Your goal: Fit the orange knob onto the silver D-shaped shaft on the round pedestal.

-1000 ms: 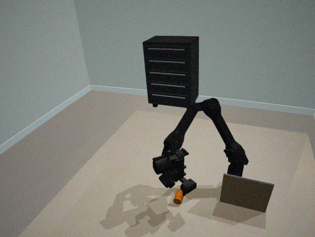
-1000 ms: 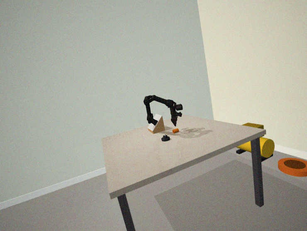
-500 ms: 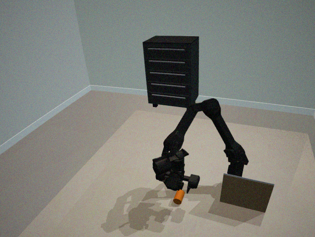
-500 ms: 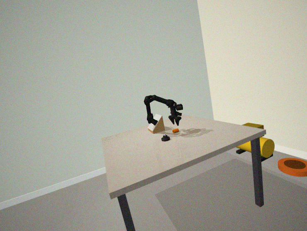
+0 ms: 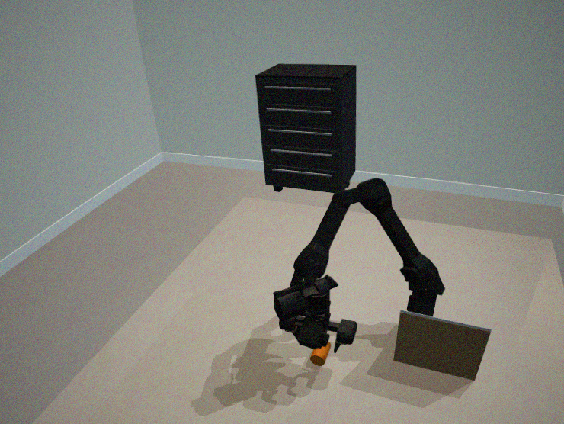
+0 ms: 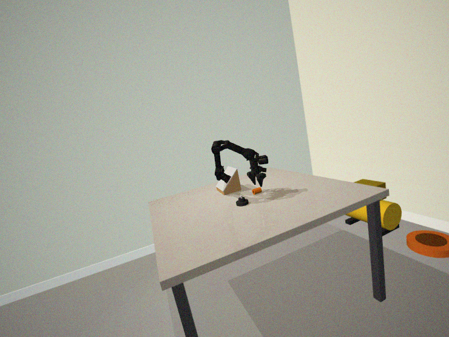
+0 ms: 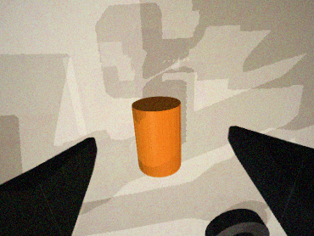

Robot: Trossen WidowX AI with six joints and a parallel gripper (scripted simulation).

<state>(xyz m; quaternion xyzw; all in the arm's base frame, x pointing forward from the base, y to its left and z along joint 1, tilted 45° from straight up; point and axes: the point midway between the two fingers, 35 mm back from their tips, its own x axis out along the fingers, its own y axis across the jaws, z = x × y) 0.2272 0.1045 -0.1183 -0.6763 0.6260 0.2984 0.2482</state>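
My gripper tip is 40 mm above the orange knob. From my gripper tip the other things lie so: dark round pedestal (120 mm ahead, 180 mm to the right, 30 mm below).
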